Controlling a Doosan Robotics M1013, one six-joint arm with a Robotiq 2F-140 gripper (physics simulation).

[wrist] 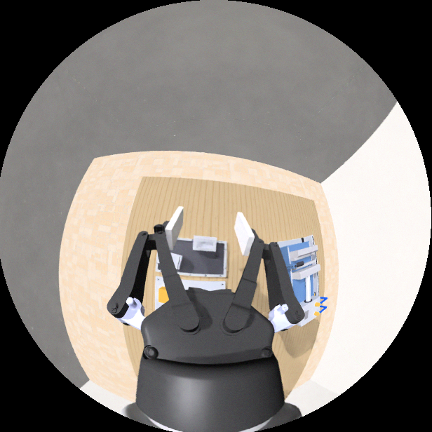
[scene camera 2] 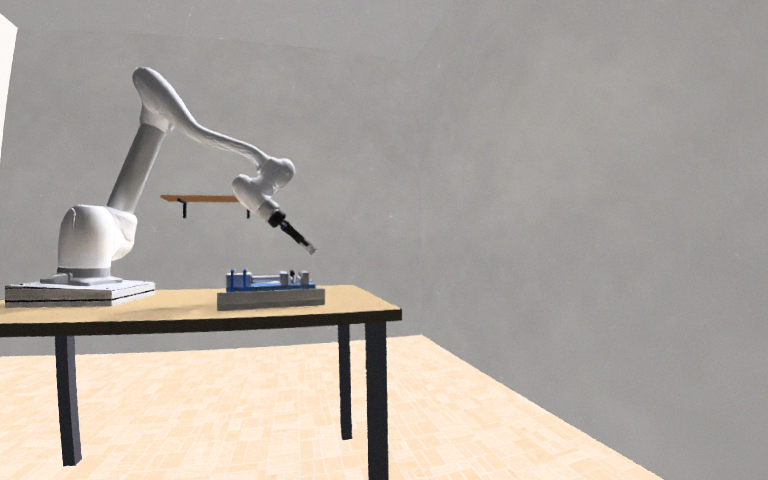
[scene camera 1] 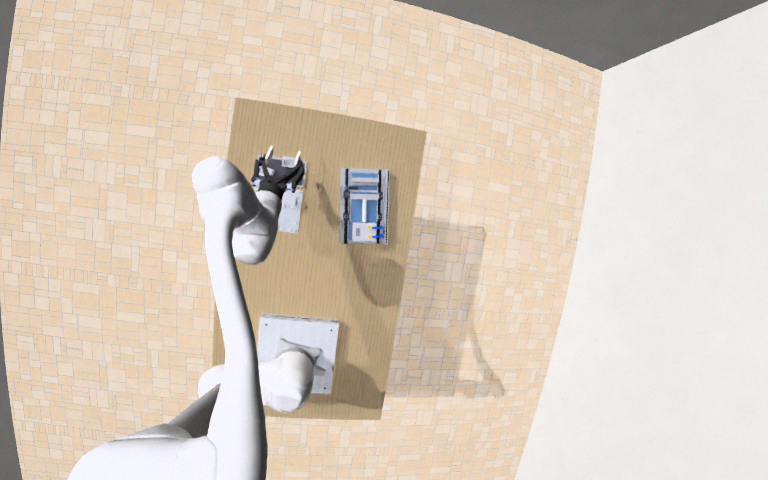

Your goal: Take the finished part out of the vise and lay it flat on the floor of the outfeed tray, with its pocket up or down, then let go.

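Seen in the pictures: gripper, fingertip midpoint: (scene camera 2: 314, 252) (scene camera 1: 285, 151); arm's base, origin of the base link: (scene camera 2: 83, 283) (scene camera 1: 294, 362).
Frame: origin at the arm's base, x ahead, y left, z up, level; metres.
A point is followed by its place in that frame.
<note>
The outfeed tray (scene camera 1: 305, 167) @(x 0.769, y 0.194, z -0.049 m) (wrist: 225, 260) has a dark floor and a light rim. A light grey part with a pocket (scene camera 1: 289, 161) @(x 0.769, y 0.257, z -0.029 m) (wrist: 204, 243) is in it by the far wall, pocket toward the wrist camera. I cannot tell for sure whether it lies fully flat. A second light piece (wrist: 175, 261) is at the tray's left. My gripper (scene camera 1: 284, 151) @(x 0.786, y 0.260, z 0.100 m) (scene camera 2: 311, 249) @(x 0.786, y 0.260, z 0.100 m) (wrist: 209, 217) is open and empty, tilted above the tray, its pads apart from the part. The blue and grey vise (scene camera 1: 364, 210) @(x 0.684, y -0.072, z 0.024 m) (scene camera 2: 269, 281) (wrist: 302, 272) shows no part between its jaws.
A light plate (scene camera 1: 289, 220) @(x 0.551, y 0.189, z -0.053 m) (wrist: 200, 284) with an orange block (wrist: 163, 294) lies on the near side of the tray. The vise stands on a grey base (scene camera 2: 270, 300) @(x 0.720, y -0.167, z -0.038 m) to the right. The arm's base plate (scene camera 1: 269, 335) @(x 0.087, y 0.129, z -0.006 m) (scene camera 2: 133, 293) @(x 0.184, y 0.010, z -0.037 m) stands on the same table (scene camera 1: 322, 127) @(x 0.942, y 0.184, z -0.061 m) (scene camera 2: 362, 302) @(x 0.981, y -0.082, z -0.061 m).
</note>
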